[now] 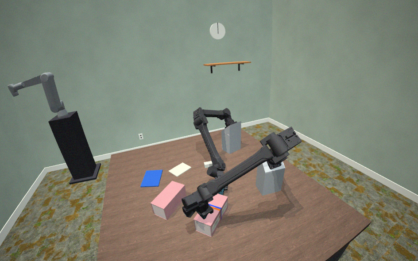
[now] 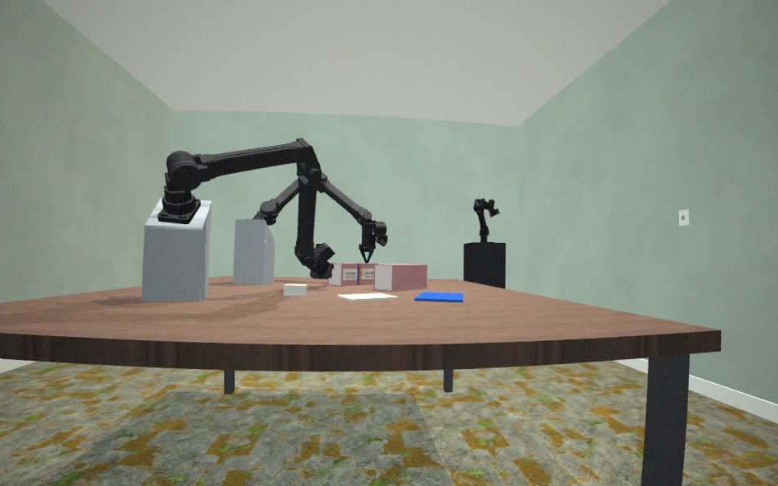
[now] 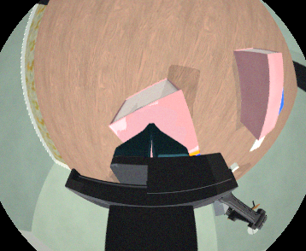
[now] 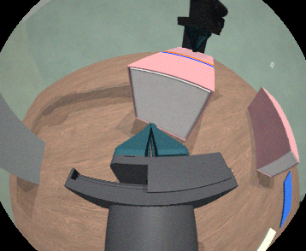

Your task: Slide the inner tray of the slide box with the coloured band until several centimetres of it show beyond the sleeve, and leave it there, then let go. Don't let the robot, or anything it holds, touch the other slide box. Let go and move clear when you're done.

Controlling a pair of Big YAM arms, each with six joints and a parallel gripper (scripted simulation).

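The slide box lies 11 cm to the left of my right hand and 11 cm ahead of it. The rest, counted from my right hand: small white block: 44 cm to the right, 5 cm behind, 3 cm below; then blue pad: 45 cm to the right, 44 cm ahead, 4 cm below; then cream sheet: 48 cm to the right, 19 cm ahead, 4 cm below.
Now: the slide box 7 cm below my left hand, 6 cm to the right of it and 6 cm behind it. Round my left hand: small white block 61 cm to the right, 23 cm behind, 10 cm below; blue pad 62 cm to the right, 26 cm ahead, 11 cm below; cream sheet 65 cm to the right, 11 cm below, 2 cm ahead.
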